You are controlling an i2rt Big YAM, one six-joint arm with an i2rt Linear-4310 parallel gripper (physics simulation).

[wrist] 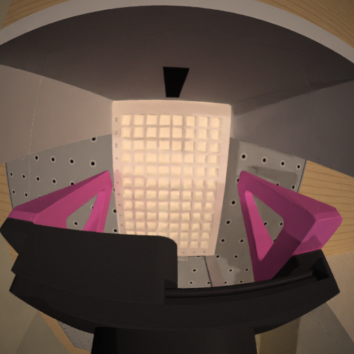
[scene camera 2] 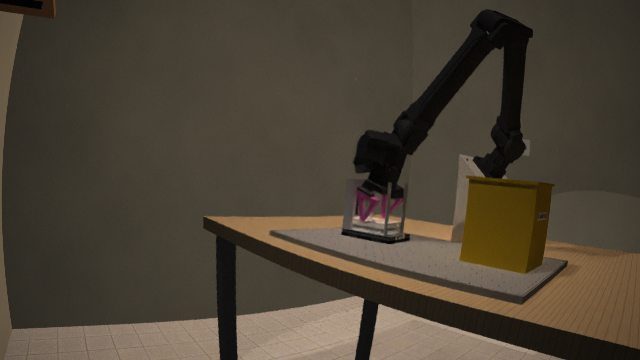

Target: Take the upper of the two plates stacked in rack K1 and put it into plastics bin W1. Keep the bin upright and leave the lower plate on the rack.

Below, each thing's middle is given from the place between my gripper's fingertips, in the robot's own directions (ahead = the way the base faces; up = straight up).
Now: hand 41 cm to the right of the yellow plastics bin W1 point(scene camera 2: 506, 223), 4 cm below it and 1 cm past it.
